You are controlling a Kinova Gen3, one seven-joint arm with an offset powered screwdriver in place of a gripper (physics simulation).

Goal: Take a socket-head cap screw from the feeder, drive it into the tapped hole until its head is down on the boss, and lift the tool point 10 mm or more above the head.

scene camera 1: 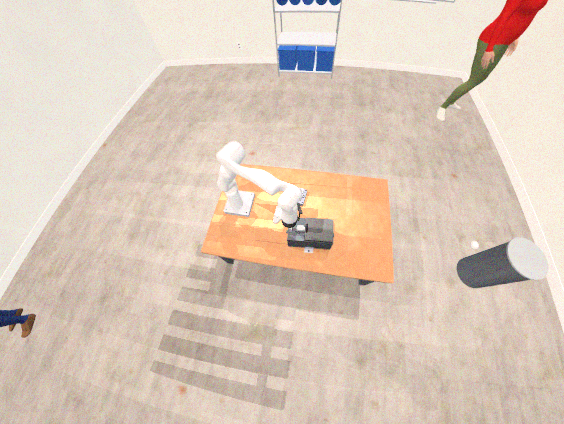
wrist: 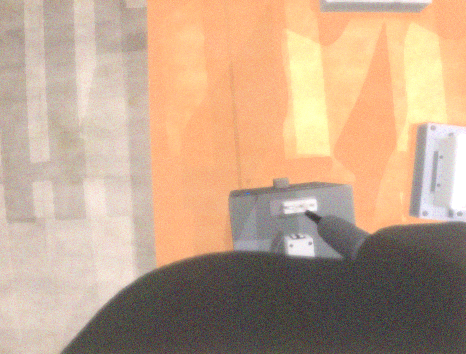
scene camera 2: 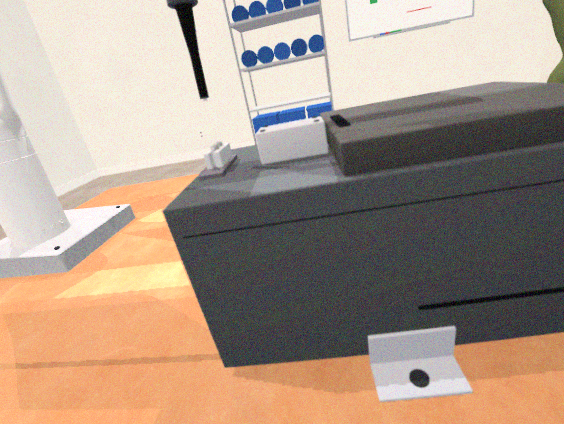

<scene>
I see a dark screw feeder [scene camera 2: 315,289], a dark cover [scene camera 2: 496,116] and a white pick-up block [scene camera 2: 216,172].
The dark screw feeder also shows in the wrist view [wrist: 253,228].
</scene>
